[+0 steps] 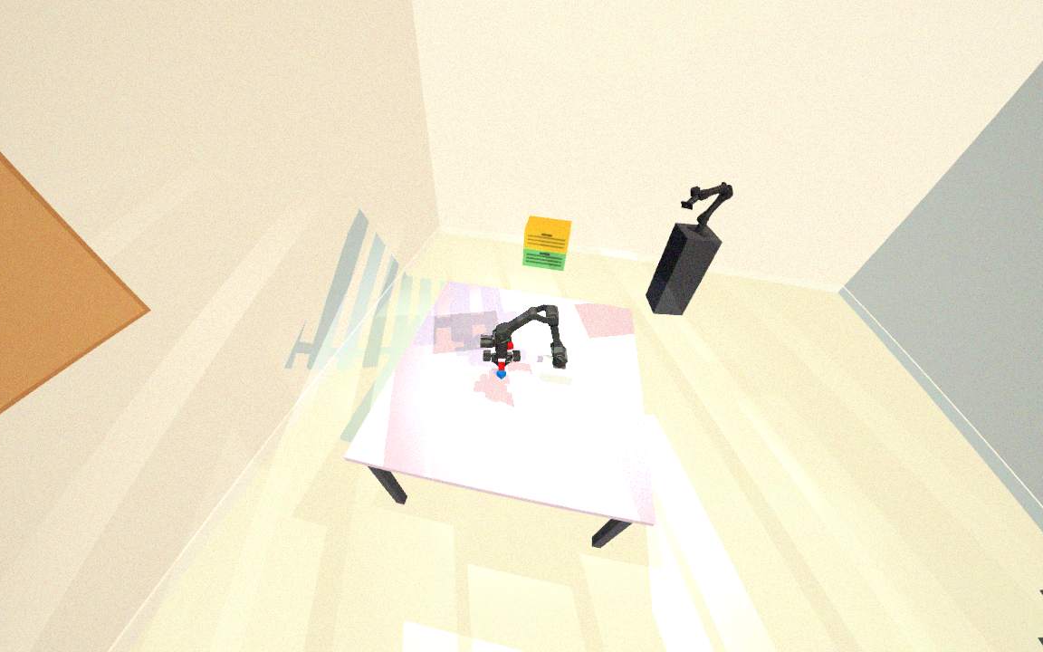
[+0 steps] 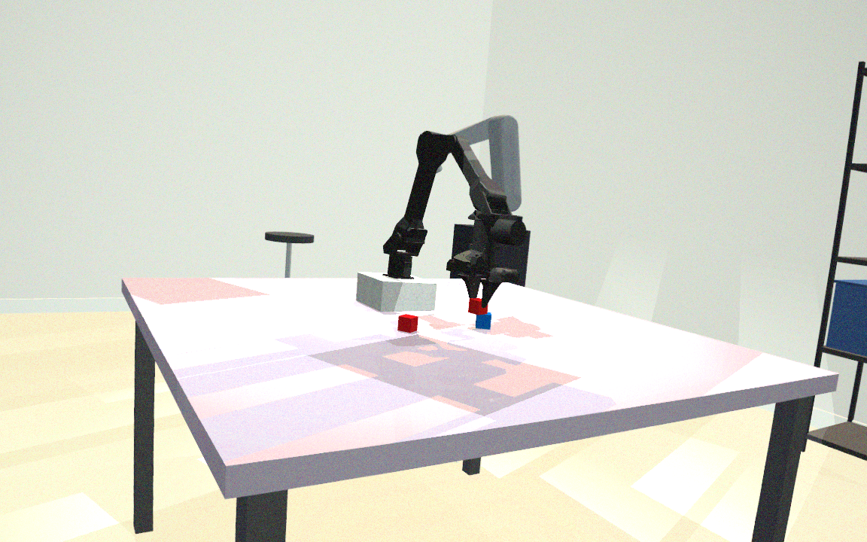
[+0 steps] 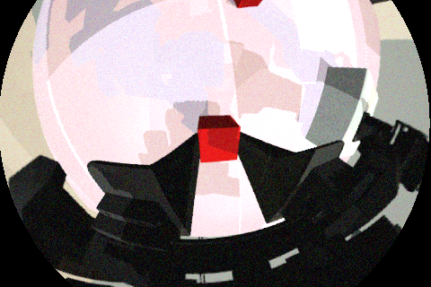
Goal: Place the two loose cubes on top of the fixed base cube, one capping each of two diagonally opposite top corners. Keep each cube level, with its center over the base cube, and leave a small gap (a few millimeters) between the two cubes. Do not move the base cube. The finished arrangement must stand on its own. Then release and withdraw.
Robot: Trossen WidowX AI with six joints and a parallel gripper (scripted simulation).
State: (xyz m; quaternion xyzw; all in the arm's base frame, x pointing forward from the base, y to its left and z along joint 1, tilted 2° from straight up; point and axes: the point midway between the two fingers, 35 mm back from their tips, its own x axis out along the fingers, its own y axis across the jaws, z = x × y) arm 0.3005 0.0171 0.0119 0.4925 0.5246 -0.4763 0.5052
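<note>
The blue cube lies 40 mm below my gripper tip and 20 mm to the left of it.
</note>
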